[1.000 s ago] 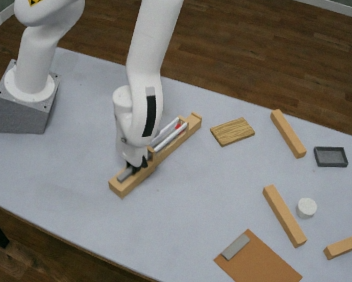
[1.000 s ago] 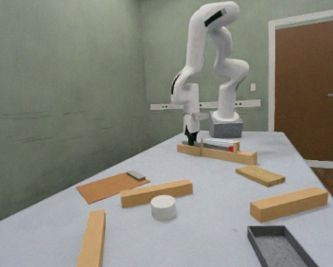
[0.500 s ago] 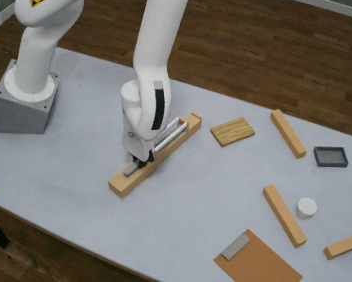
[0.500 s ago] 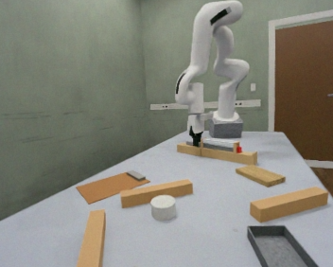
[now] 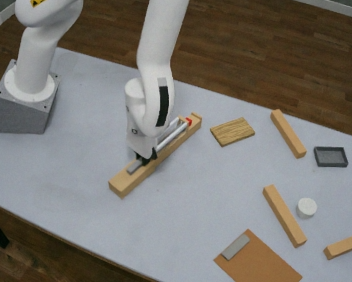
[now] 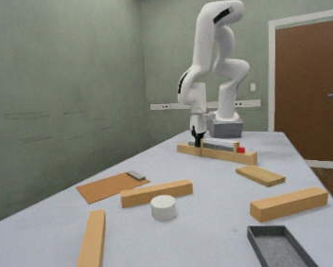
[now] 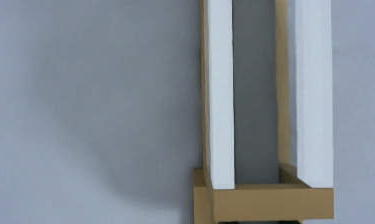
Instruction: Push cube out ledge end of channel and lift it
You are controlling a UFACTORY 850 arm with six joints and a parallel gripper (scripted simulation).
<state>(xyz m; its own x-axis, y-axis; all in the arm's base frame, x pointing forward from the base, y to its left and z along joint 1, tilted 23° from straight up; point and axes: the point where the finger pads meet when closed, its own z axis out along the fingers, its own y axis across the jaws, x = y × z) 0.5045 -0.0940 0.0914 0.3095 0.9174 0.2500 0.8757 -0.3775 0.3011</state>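
My gripper is now 8 cm short of the red cube, 22 cm to the right of it and 1 cm above it. Round my hand: wooden slab (24 cm ahead, 29 cm to the left, 6 cm below); then channel (4 cm ahead, 11 cm to the left, 1 cm below); then grey tray (63 cm ahead, 31 cm to the left, 6 cm below).
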